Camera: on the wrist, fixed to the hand. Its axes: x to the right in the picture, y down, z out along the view.
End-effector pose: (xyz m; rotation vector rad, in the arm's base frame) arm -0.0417 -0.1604 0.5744 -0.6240 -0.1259 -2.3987
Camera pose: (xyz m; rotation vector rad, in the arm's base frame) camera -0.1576 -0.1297 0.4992 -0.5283 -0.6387 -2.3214
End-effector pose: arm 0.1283 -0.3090 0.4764 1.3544 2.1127 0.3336
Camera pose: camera -0.0101 -0.3152 0.5048 1.4781 2.2302 -0.1657
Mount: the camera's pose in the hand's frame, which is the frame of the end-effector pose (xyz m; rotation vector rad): 0.0259 -0.0904 -0.1057 0.3913 -0.0741 -0.0660
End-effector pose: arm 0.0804 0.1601 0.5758 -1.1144 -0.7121 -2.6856
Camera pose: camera -0.0325 0.1898 0.4958 -1.1028 -1.2402 -2.4124
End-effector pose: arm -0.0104 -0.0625 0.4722 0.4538 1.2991 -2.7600
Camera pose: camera -0.0257 0.0781 0.4684 -0.3206 -0.7548 3.0032
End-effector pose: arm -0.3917 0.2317 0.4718 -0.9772 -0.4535 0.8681
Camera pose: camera -0.2655 0.1722 0.4951 -0.5696 -0.3588 0.8941
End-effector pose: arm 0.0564 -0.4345 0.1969 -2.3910 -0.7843 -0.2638
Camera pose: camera 0.0236 -0.4276 0.3343 -2.0181 -0.8620 -0.0411
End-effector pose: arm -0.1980 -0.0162 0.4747 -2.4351 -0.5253 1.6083
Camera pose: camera -0.1096 0.0820 0.5252 -2.0587 -0.2658 1.6033
